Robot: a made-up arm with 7 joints. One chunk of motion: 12 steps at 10 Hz.
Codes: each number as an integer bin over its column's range. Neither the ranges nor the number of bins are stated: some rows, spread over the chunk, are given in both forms.
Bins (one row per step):
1: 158 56 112 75 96 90 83
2: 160 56 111 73 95 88 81
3: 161 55 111 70 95 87 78
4: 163 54 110 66 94 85 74
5: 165 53 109 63 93 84 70
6: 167 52 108 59 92 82 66
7: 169 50 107 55 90 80 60
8: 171 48 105 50 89 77 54
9: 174 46 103 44 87 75 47
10: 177 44 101 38 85 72 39
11: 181 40 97 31 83 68 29
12: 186 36 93 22 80 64 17
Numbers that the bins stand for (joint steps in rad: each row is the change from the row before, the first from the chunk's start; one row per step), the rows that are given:
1: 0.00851 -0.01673 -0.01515 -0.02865 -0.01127 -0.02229 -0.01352
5: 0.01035 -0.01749 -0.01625 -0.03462 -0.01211 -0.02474 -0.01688
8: 0.01193 -0.01876 -0.01771 -0.04110 -0.01322 -0.02760 -0.02102
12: 0.01587 -0.02182 -0.02208 -0.05504 -0.01573 -0.03290 -0.03060
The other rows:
2: 0.00904 -0.01673 -0.01552 -0.02964 -0.01155 -0.02311 -0.01404
3: 0.00930 -0.01698 -0.01552 -0.03114 -0.01155 -0.02352 -0.01481
4: 0.00983 -0.01724 -0.01588 -0.03313 -0.01183 -0.02433 -0.01585
6: 0.01088 -0.01775 -0.01661 -0.03662 -0.01238 -0.02556 -0.01792
7: 0.01140 -0.01825 -0.01698 -0.03861 -0.01294 -0.02637 -0.01947
9: 0.01272 -0.01927 -0.01844 -0.04409 -0.01378 -0.02841 -0.02284
10: 0.01351 -0.01978 -0.01916 -0.04707 -0.01433 -0.02964 -0.02491
11: 0.01456 -0.02080 -0.02062 -0.05056 -0.01489 -0.03127 -0.02749

